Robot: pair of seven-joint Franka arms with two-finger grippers.
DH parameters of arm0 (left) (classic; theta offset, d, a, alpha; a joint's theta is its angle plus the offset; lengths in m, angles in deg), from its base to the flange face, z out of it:
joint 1: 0 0.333 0 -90
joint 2: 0 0 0 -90
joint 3: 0 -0.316 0.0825 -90
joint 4: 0 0 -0.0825 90
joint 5: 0 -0.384 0 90
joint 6: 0 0 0.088 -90
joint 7: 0 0.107 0 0
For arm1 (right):
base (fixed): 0 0 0 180
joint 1: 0 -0.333 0 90
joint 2: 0 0 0 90
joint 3: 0 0.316 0.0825 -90
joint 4: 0 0 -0.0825 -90
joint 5: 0 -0.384 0 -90
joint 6: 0 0 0.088 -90
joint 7: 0 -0.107 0 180
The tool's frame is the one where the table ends.
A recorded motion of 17 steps. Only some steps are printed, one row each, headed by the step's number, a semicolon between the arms.
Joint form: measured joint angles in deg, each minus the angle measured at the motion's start. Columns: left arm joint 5, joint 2, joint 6, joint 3, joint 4, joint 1, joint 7; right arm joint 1, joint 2, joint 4, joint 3, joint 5, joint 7, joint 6.
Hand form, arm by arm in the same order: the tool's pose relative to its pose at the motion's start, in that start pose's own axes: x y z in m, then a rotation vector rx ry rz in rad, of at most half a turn. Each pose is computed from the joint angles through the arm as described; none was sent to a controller.
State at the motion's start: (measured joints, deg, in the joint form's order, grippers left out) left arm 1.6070 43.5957 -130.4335 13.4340 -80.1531 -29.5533 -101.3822; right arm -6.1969 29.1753 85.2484 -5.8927 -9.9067 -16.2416 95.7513
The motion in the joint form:
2: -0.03 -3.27 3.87 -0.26 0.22 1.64 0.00; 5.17 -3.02 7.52 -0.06 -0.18 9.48 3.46
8: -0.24 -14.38 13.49 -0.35 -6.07 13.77 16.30; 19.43 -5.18 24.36 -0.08 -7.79 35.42 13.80
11: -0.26 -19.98 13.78 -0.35 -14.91 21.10 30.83; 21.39 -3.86 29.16 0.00 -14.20 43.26 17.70
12: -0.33 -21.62 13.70 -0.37 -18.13 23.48 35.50; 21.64 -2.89 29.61 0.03 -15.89 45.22 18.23
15: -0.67 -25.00 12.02 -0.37 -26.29 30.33 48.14; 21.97 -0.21 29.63 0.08 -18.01 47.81 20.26
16: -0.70 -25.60 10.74 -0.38 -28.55 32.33 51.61; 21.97 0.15 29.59 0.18 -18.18 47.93 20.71
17: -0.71 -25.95 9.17 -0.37 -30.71 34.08 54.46; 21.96 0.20 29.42 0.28 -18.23 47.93 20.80
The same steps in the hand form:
2: 0.0155 0.0052 -0.0400 0.0000 0.0153 -0.0195; 0.0041 0.0661 0.0180 0.0339 -0.0143 -0.0649
8: 0.1448 -0.0128 -0.1399 0.0548 0.0715 0.0857; -0.0013 0.2227 0.1088 0.2449 -0.0284 -0.1935
11: 0.2214 -0.0527 -0.1521 0.1111 0.0806 0.2193; -0.0077 0.2387 0.1530 0.3508 -0.0174 -0.2216
12: 0.2455 -0.0696 -0.1512 0.1361 0.0780 0.2603; -0.0069 0.2400 0.1649 0.3769 -0.0184 -0.2310
15: 0.3116 -0.1177 -0.1439 0.1849 0.0621 0.3642; -0.0003 0.2435 0.1886 0.3996 -0.0124 -0.2360
16: 0.3305 -0.1317 -0.1396 0.1890 0.0571 0.3899; 0.0010 0.2430 0.1914 0.3994 -0.0099 -0.2356
17: 0.3466 -0.1448 -0.1333 0.1903 0.0528 0.4092; 0.0020 0.2420 0.1905 0.3992 -0.0066 -0.2372

